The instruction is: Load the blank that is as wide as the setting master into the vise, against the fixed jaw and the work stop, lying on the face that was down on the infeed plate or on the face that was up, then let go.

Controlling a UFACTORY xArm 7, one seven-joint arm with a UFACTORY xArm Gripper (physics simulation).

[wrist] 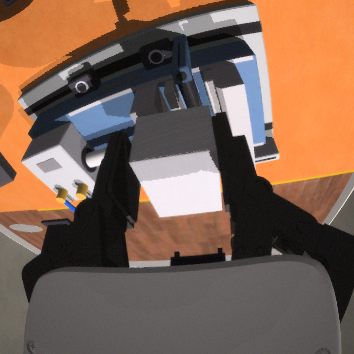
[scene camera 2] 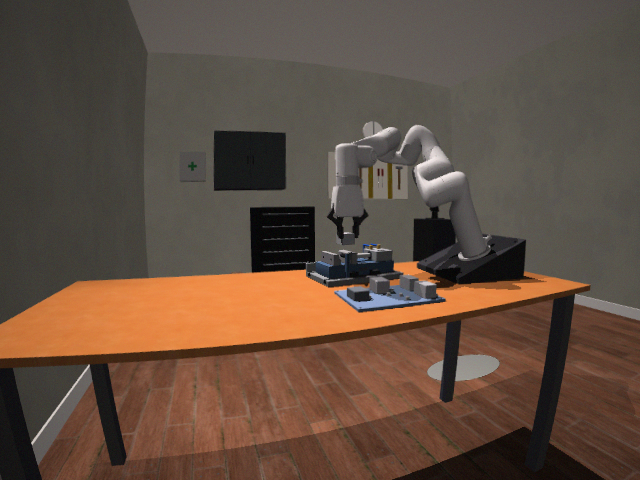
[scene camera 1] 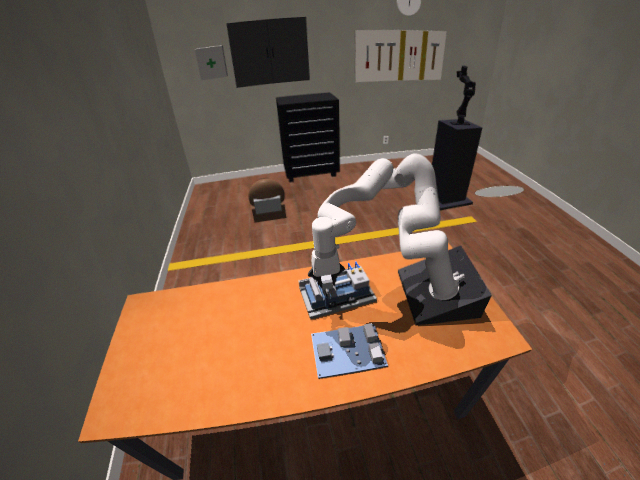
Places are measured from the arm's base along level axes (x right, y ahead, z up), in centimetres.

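Pixels of known places: gripper, between the fingertips: (wrist: 172, 141) (scene camera 2: 348, 238) (scene camera 1: 327, 284); arm's base, origin of its link: (scene camera 2: 474, 253) (scene camera 1: 444, 288).
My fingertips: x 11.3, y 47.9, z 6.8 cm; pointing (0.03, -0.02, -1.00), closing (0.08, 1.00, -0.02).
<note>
Ahead of a thing's pixels: the offset from my fingertips to its top centre. "spot": to the spot under its first point.
My gripper (scene camera 1: 326, 281) (scene camera 2: 347, 236) (wrist: 172, 141) is shut on a grey block with a pale end face @(dx +2.5, dy -0.2, dz +1.5 cm) (wrist: 180, 192), also seen in scene camera 2 (scene camera 2: 346, 239). The block is above the vise @(dx +6.6, dy -6.0, dz -5.0 cm) (scene camera 1: 341, 308) (scene camera 2: 372, 268) (wrist: 102, 119), apart from it in scene camera 2. In the wrist view the right-hand jaw (wrist: 240, 107) (scene camera 2: 330, 258) lies right of the block; the blue upright of the work stop @(spot: dx -1.7, dy +1.0, dz -6.9 cm) (wrist: 181, 57) (scene camera 2: 347, 264) lies beyond it. The block hides part of the jaw gap. Several grey blocks stand on the blue plate @(dx -21.8, dy -1.6, dz -14.1 cm) (scene camera 1: 330, 365) (scene camera 2: 382, 303); which is the setting master I cannot tell.
A grey box with yellow fittings @(spot: dx +3.8, dy -14.7, dz -5.3 cm) (scene camera 1: 358, 279) (scene camera 2: 381, 254) (wrist: 60, 155) stands at one end of the vise. The arm's dark base (scene camera 1: 449, 310) (scene camera 2: 496, 263) is to the right. Small pegs rise among the blocks on the plate.
</note>
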